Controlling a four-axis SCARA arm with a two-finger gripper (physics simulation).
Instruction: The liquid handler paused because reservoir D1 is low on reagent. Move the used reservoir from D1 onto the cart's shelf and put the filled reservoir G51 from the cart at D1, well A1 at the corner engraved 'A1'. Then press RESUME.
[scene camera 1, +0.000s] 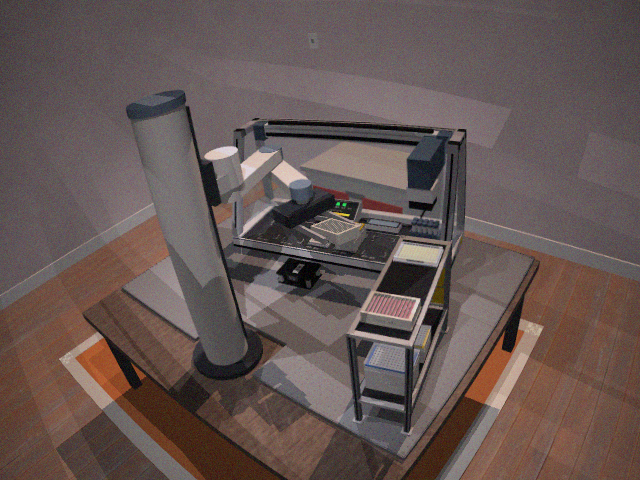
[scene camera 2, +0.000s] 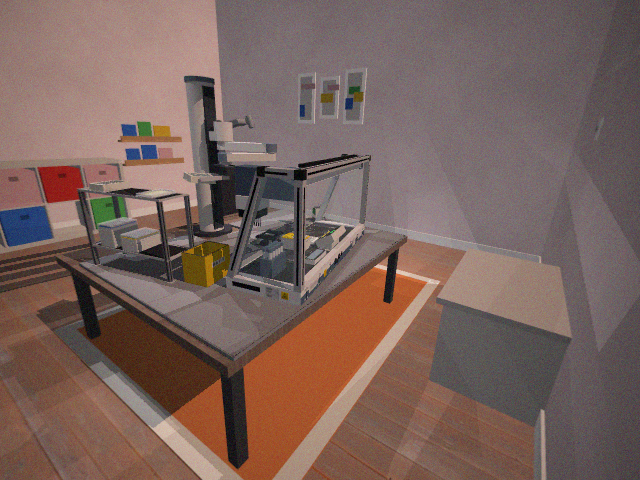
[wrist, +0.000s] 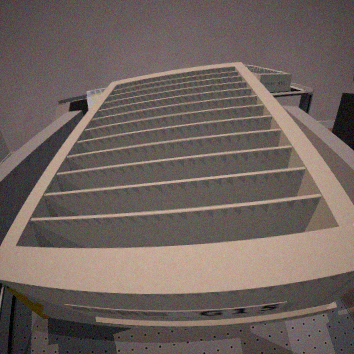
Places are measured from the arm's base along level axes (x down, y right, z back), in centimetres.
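Pixels of known places: gripper, fingertip midpoint: (scene camera 1: 339, 233) (scene camera 2: 195, 178) (wrist: 179, 122); arm's base, link origin: (scene camera 1: 228, 354) (scene camera 2: 212, 231).
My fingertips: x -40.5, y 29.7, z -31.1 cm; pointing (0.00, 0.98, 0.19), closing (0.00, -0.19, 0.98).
Note:
Ahead of a thing's pixels: the offset from my fingertips to its top centre. "*": to the spot under its first point.
My gripper (scene camera 1: 334, 228) (scene camera 2: 205, 177) (wrist: 179, 122) is shut on an off-white reservoir {dx -2.7, dy -2.3, dz -0.6 cm} (scene camera 1: 338, 236) (scene camera 2: 198, 176) (wrist: 175, 270) labelled G15, level, its slots showing no coloured liquid. In scene camera 2 it hangs slightly above the height of the cart's top, apart from it. The cart {dx +3.7, dy +26.0, dz +6.3 cm} (scene camera 1: 353, 338) (scene camera 2: 161, 227) bears a reservoir with pink-red liquid {dx +1.1, dy +29.3, dz +18.9 cm} (scene camera 1: 391, 308) (scene camera 2: 107, 184) (wrist: 275, 81) at one end of its top shelf and a pale yellow plate {dx +2.8, dy +22.8, dz -6.3 cm} (scene camera 1: 418, 253) (scene camera 2: 155, 194) at the other, with dark shelf between. The pink one's label is unreadable. The panel {* dx +26.9, dy -38.3, dz -53.2 cm} (scene camera 1: 348, 207) shows green lights. D1 and RESUME cannot be made out.
The liquid handler's frame (scene camera 1: 457, 155) (scene camera 2: 298, 232) stands around its deck (scene camera 1: 258, 235). A dark pipetting head {* dx -8.9, dy +8.3, dz -39.0 cm} (scene camera 1: 426, 162) hangs at its right. The cart's lower shelf holds a blue-edged box (scene camera 1: 391, 366) (scene camera 2: 117, 232). A yellow bin {dx +25.7, dy +14.8, dz -25.1 cm} (scene camera 2: 206, 264) stands between cart and handler. A small black device {dx +33.7, dy -35.3, dz -14.5 cm} (scene camera 1: 298, 272) stands before the handler.

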